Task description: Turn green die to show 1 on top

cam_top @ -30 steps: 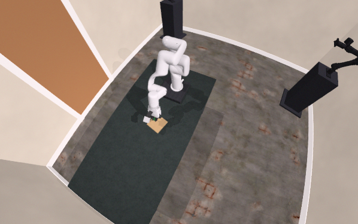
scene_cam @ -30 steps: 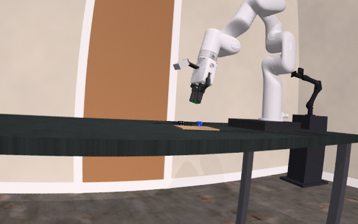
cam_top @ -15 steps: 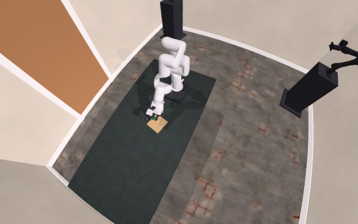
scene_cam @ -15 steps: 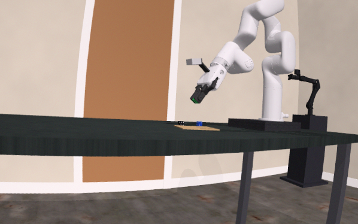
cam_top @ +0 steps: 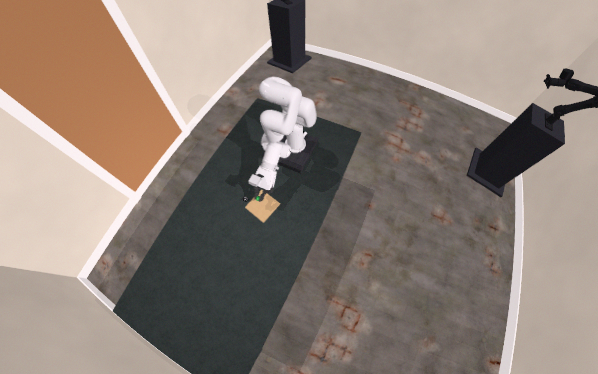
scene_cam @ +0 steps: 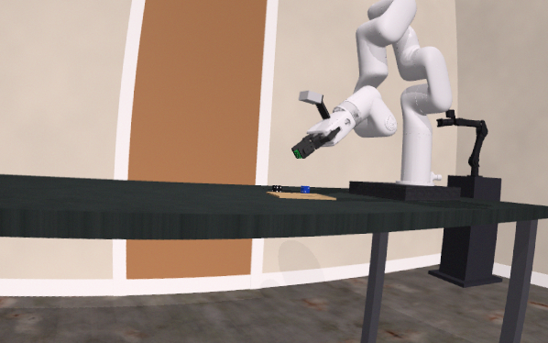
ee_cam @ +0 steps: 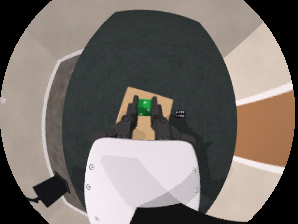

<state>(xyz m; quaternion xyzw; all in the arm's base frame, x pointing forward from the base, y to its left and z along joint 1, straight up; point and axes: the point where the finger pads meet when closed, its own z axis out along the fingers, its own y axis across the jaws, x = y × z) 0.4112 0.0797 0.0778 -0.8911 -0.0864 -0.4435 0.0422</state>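
Now: hand 120 mm above the tan mat. The rest, counted from my hand: green die (10 mm ahead, 10 mm below); then black die (30 mm ahead, 100 mm to the right, 110 mm below); then blue die (70 mm behind, 140 mm to the right, 110 mm below).
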